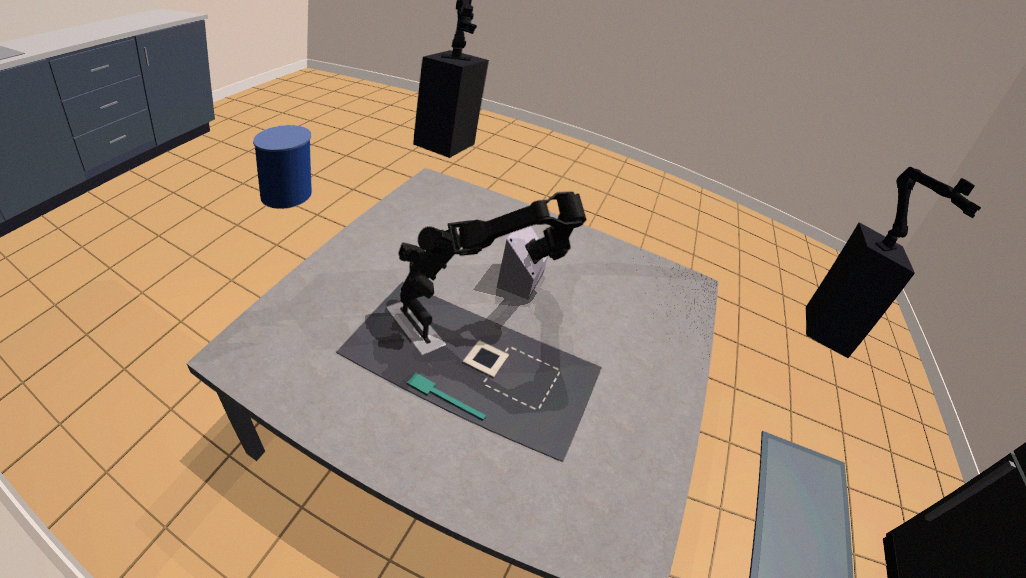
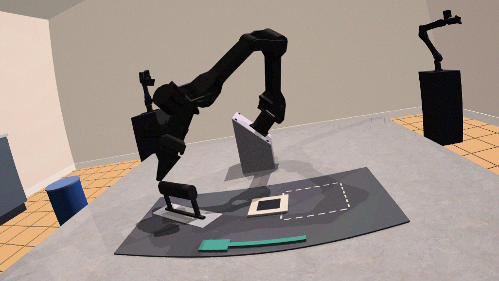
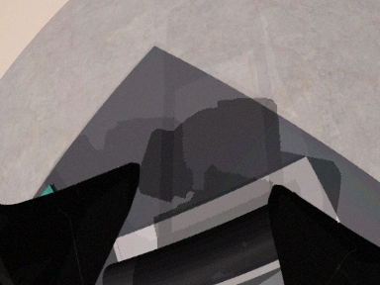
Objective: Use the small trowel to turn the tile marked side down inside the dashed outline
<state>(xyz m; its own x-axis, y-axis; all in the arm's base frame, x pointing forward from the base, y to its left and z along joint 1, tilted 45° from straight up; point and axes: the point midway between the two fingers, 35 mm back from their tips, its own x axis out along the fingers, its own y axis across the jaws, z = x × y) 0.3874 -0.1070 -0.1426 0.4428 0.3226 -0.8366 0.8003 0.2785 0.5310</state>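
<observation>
The dark mat is 10 mm behind my gripper tip, 230 mm to the left of it and 130 mm below it. Also, from my gripper tip: cream tile: 40 mm behind, 250 mm to the left, 100 mm below; green flat tool: 130 mm ahead, 220 mm to the left, 100 mm below.
</observation>
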